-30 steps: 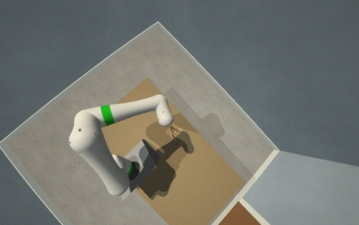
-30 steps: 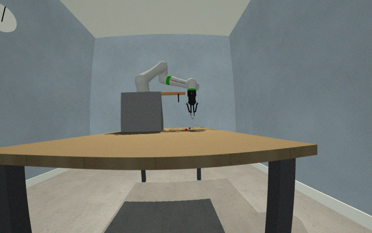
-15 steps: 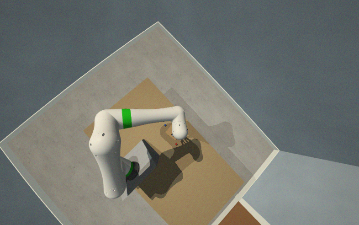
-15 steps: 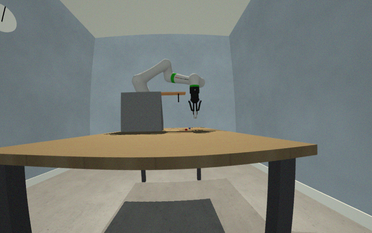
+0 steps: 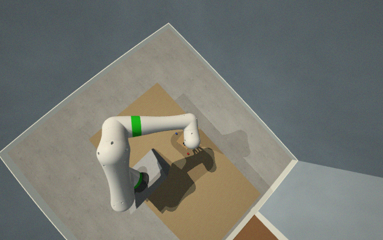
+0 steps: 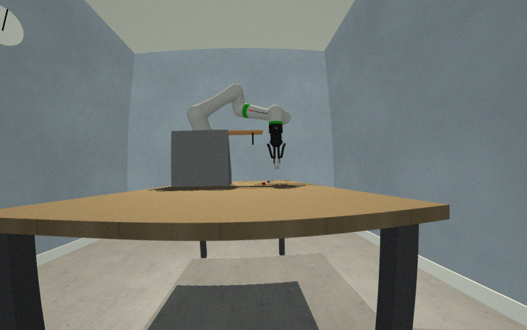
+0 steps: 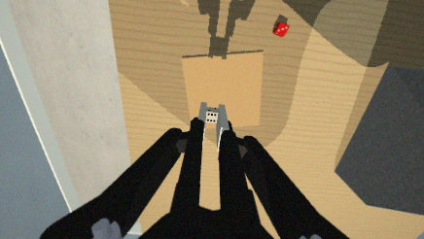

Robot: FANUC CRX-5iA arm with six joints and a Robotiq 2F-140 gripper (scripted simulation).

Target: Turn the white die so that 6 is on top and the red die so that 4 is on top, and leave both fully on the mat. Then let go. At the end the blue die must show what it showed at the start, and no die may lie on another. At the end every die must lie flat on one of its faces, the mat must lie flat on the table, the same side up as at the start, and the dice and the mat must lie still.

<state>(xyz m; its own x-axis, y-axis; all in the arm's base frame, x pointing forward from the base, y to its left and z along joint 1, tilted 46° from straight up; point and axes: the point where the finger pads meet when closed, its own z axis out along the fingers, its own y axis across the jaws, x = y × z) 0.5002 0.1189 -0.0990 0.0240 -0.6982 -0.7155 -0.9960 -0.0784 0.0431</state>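
The tan mat lies 130 mm below my hand and 20 mm behind it. Also, from my hand: blue die (120 mm to the left, 120 mm below, 50 mm behind); white die (30 mm below); red die (120 mm to the right, 120 mm below, 90 mm behind).
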